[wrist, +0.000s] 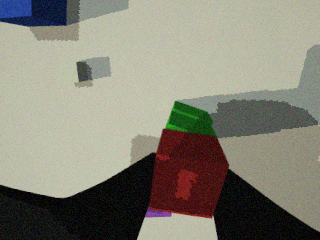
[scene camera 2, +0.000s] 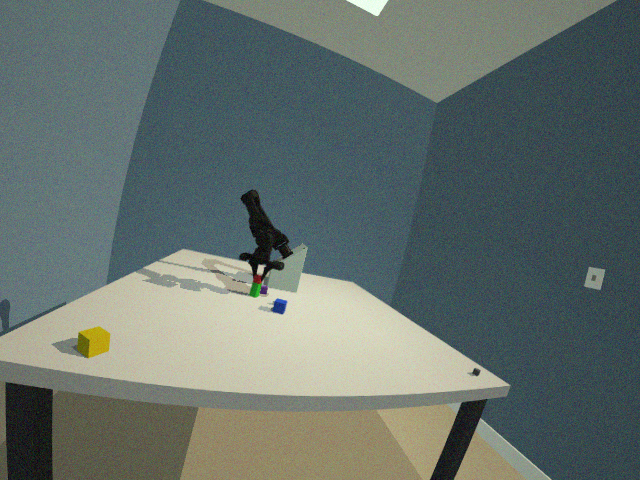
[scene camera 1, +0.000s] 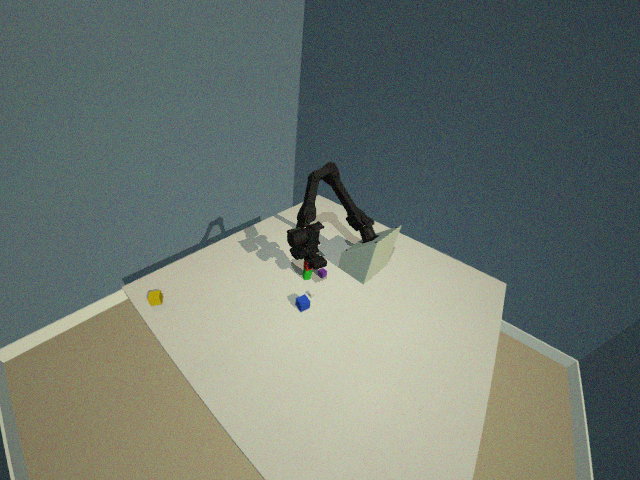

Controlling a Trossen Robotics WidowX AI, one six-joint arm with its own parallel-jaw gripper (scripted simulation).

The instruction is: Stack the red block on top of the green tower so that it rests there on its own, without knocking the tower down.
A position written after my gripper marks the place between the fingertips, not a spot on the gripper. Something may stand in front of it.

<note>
My gripper [wrist: 185, 165] holds a red block [wrist: 190, 168]. I also see a yellow block [scene camera 2: 94, 341].
The wrist view misses the yellow block: it is out of frame.
</note>
